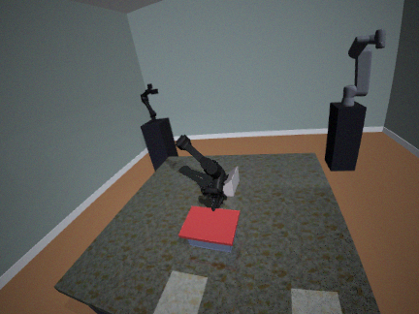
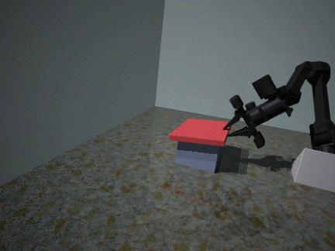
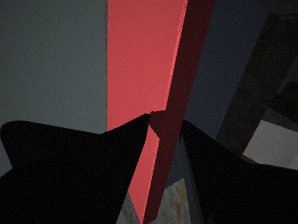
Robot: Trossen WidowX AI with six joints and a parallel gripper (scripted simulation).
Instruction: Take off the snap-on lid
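Right now my gripper tip is 80 mm short of the lid. From my gripper tip the other things lie so: storage box (70 mm ahead, 60 mm below).
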